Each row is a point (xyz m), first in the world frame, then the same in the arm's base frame.
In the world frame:
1: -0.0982 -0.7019 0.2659
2: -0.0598 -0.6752 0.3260
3: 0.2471 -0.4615 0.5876
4: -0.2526 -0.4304 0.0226
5: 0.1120 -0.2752 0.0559
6: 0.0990 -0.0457 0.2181
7: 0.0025 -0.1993 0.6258
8: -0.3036 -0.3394 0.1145
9: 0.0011 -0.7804 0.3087
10: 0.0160 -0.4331 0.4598
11: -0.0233 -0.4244 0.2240
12: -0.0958 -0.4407 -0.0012
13: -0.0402 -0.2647 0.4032
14: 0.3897 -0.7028 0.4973
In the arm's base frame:
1: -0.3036 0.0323 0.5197
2: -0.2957 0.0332 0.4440
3: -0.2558 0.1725 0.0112
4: -0.0199 0.2147 0.7270
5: -0.0846 0.4998 0.4575
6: 0.1312 0.5055 0.2771
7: 0.0995 0.1233 0.0490
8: 0.0935 0.1714 0.6592
9: -0.4182 0.0307 0.4511
10: -0.1206 0.1181 0.2333
11: -0.1175 0.2402 0.4389
12: -0.1160 0.3228 0.6612
13: 0.0441 0.1991 0.2654
14: -0.5439 0.1991 0.0658

